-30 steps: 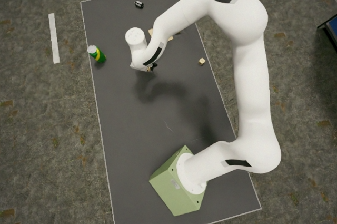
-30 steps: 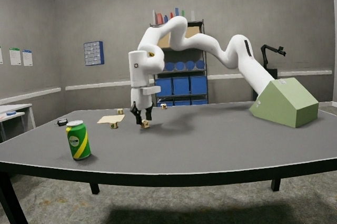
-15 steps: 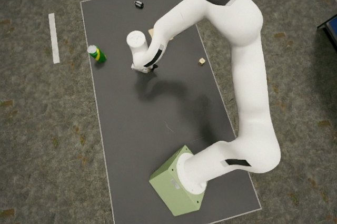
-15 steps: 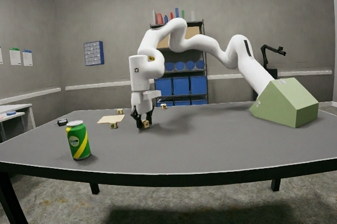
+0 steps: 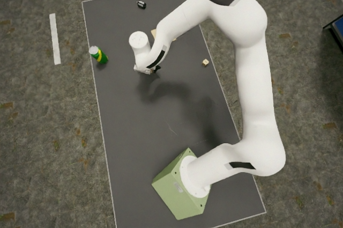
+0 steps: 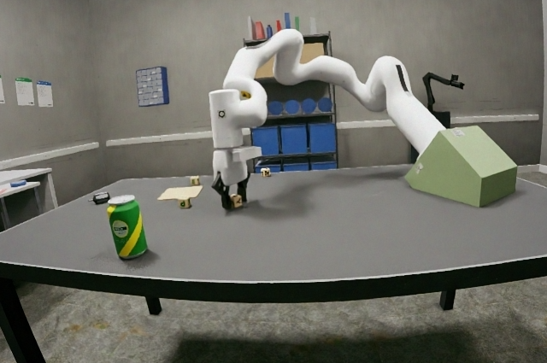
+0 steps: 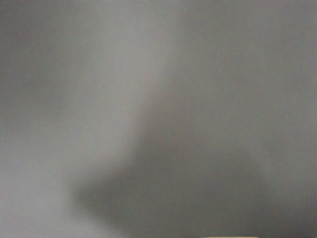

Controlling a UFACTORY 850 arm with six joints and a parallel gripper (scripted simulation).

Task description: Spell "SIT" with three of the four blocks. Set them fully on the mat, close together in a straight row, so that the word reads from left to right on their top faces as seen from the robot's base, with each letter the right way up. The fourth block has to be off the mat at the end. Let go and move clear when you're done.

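Right now my hand is 190 mm short of the tan mat, 210 mm to the left of it and 20 mm above it. Round my hand: small black object 500 mm ahead, 180 mm to the right; yellow can 230 mm ahead, 250 mm to the left, 40 mm above.
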